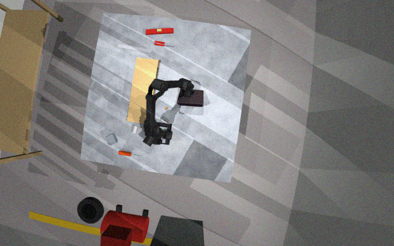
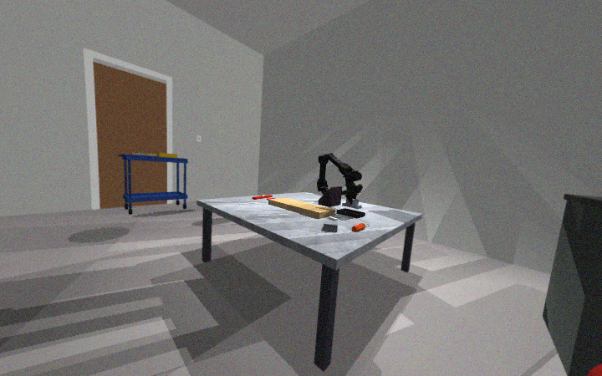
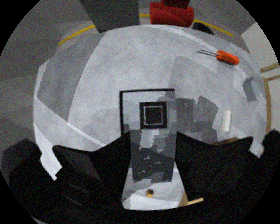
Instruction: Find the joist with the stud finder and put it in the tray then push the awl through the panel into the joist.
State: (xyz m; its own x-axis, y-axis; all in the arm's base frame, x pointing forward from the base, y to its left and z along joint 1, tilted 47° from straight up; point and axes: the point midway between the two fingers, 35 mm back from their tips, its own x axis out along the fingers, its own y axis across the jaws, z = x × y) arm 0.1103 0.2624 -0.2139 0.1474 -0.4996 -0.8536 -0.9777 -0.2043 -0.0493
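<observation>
Now: gripper tip 7 cm above the dark tray and 1 cm to the left of it. Round my gripper tip: small white piece: 23 cm ahead, 8 cm below, 2 cm to the left; then orange bit: 21 cm to the right, 7 cm below, 3 cm ahead; then stud finder: 2 cm above, 1 cm to the left.
</observation>
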